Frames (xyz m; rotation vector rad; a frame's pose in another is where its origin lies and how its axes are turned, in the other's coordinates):
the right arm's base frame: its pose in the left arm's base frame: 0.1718 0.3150 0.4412 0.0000 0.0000 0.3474
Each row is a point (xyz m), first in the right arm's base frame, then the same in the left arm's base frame.
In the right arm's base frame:
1: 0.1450 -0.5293 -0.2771
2: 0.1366 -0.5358 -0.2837
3: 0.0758 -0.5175 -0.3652
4: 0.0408 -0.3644 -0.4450
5: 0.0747 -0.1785 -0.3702
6: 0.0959 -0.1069 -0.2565
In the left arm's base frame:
1: 0.4883 -0.1333 0.1641
2: 0.4827 -0.1423 0.1575
3: 0.4193 -0.1458 0.0760
4: 0.3342 -0.0137 -0.0038
5: 0.3028 0.1726 0.0710
6: 0.2984 0.2471 0.1847

